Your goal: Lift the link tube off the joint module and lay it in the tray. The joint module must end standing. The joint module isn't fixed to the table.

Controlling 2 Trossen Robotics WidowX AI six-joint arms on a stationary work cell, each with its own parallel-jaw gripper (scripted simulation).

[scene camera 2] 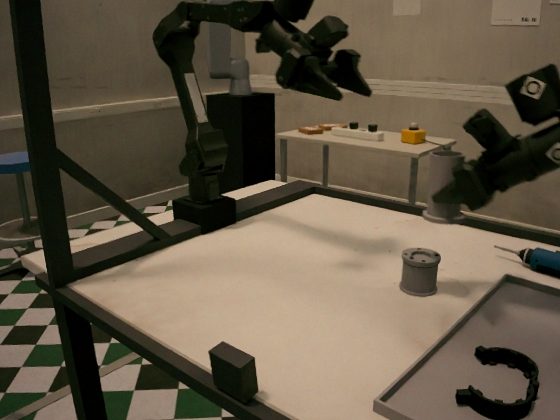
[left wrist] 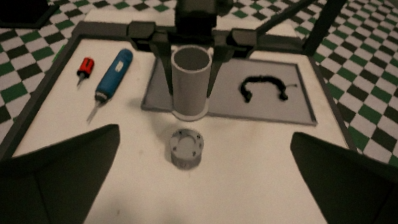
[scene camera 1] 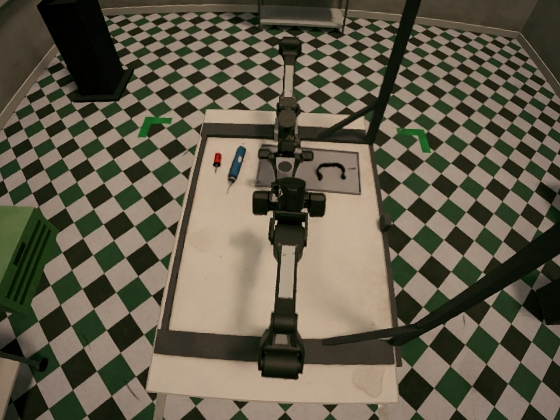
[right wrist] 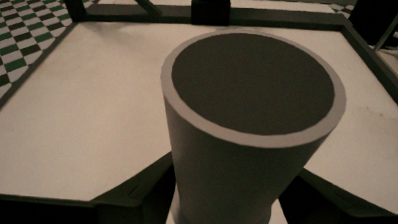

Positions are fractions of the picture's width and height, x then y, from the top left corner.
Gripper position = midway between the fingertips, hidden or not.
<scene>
In view: my left gripper (scene camera 2: 0.64, 0.23), my right gripper (scene camera 2: 0.79, 0.47), a grey link tube (scene camera 2: 0.79, 0.39), a grey joint module (scene camera 2: 0.75, 0.66), a grey tray (scene camera 2: 0.91, 0.75) and a blue screwdriver (left wrist: 0.27, 0.38).
The grey link tube also shows in the right wrist view (right wrist: 0.62, 0.49). The grey joint module shows as well in the left wrist view (left wrist: 0.47, 0.65). The grey tray shows as well in scene camera 1 (scene camera 1: 0.59, 0.43). The right wrist view does not show the grey tray: it is out of frame. The right wrist view does not show the blue screwdriver: it is out of frame.
</scene>
